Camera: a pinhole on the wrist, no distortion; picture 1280 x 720 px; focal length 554.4 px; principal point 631.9 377.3 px. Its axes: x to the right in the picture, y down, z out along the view. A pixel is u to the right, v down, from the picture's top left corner.
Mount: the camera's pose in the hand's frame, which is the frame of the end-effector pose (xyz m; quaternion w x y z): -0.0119 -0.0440 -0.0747 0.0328 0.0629 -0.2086 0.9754
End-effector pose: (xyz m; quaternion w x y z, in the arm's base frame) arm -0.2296 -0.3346 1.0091 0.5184 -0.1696 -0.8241 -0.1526
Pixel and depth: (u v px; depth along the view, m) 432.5 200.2 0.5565
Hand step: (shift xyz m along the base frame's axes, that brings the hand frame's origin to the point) -0.5382 0.1281 0.0325
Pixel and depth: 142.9 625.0 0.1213
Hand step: -0.1048 -0.1201 0.0822
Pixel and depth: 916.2 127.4 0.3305
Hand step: -0.2107 0.0818 -0.2488
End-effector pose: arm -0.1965 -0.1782 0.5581 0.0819 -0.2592 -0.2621 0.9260
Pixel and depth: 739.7 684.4 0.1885
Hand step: 0.0042 0.1460 0.1726
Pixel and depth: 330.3 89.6 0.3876
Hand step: -0.3905 -0.0476 0.1415
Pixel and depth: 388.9 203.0 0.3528
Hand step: -0.3004 0.0154 0.1620
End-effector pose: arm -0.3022 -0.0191 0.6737 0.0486 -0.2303 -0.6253 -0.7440
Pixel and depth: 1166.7 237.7 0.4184
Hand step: 0.3923 0.3280 -0.1940
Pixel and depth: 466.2 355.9 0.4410
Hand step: -0.1386 0.3806 -0.0921
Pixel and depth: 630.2 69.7 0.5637
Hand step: 0.0908 0.5500 0.1031
